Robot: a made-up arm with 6 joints.
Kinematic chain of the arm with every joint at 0, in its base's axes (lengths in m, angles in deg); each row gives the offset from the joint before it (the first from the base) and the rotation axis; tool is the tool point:
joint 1: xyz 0 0 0.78 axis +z
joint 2: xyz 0.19 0 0 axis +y
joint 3: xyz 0 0 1.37 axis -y
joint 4: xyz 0 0 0.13 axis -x
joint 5: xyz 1.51 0 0 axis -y
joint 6: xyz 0.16 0 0 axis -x
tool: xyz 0 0 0
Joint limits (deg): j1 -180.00..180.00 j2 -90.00..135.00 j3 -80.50..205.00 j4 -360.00..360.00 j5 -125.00..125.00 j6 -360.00..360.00
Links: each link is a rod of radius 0.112 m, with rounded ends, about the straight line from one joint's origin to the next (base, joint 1, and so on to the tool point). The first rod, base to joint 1, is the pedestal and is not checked.
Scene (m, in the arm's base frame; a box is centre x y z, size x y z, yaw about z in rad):
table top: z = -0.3
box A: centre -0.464 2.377 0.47 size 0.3 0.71 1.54 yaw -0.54
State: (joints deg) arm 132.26 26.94 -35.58 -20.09 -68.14 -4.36
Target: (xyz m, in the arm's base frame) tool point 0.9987 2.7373 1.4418
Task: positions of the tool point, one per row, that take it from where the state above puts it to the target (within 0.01 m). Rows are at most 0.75 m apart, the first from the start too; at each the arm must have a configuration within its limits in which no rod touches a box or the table.
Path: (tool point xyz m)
1: -1.0977 1.4808 0.8686
2: -1.0164 1.8173 1.2293
3: -0.8315 2.0545 1.6627
4: -0.3485 2.4588 1.6296
5: 0.2828 2.7039 1.5541
6: 0.9985 2.7374 1.4417

